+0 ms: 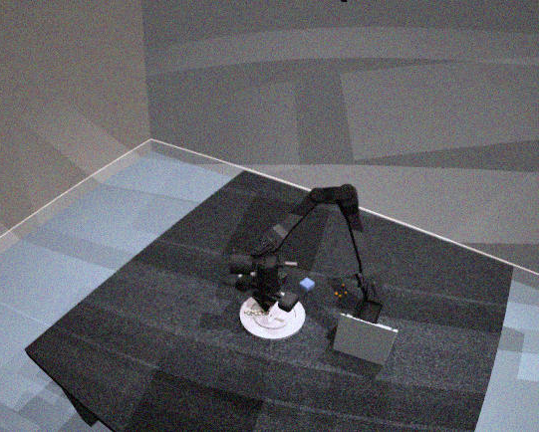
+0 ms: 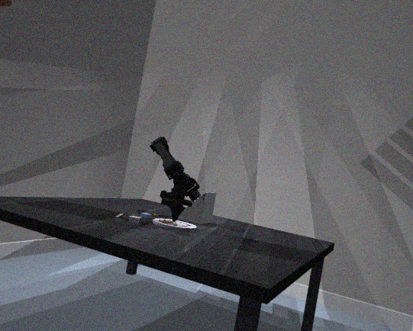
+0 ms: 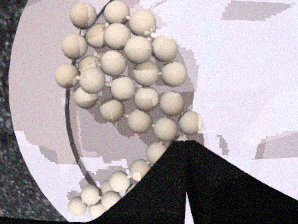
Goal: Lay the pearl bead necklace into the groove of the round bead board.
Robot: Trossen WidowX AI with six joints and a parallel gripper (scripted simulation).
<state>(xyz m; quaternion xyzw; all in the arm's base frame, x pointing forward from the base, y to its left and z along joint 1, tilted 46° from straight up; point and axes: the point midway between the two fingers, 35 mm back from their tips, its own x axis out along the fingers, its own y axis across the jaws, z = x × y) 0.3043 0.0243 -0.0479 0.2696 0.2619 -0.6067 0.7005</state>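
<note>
My gripper tip is now 20 mm past the round white bead board, 10 mm to the left of it and 10 mm above it. The rest, counted from my gripper tip: small white block: 150 mm ahead, 100 mm to the right, 10 mm below; then small blue cube: 40 mm behind, 180 mm to the right, 10 mm below; then thin white stick: 100 mm ahead, 230 mm to the right, 20 mm below.
</note>
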